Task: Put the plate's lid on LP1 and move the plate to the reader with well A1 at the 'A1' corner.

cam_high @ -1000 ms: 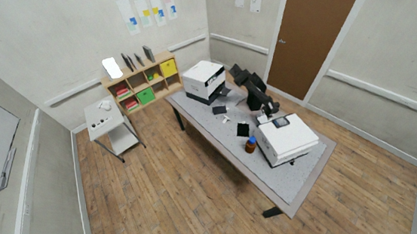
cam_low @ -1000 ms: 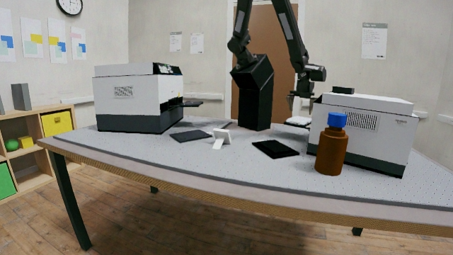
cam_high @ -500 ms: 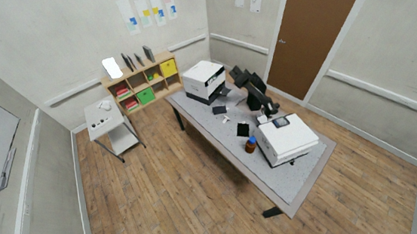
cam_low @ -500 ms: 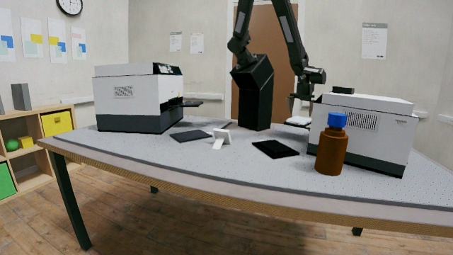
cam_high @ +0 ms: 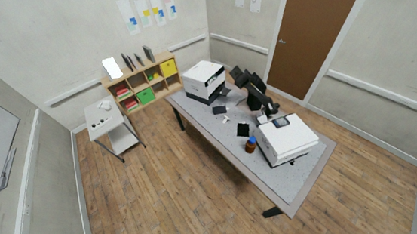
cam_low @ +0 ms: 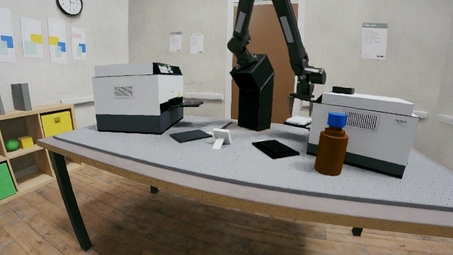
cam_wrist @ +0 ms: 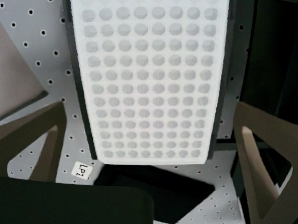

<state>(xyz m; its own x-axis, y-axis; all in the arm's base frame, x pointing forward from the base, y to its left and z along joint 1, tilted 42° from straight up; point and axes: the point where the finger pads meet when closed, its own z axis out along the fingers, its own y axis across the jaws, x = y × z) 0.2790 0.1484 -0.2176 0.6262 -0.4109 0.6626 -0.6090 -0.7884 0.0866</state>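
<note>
My hand is 30 mm above the white well plate.
</note>
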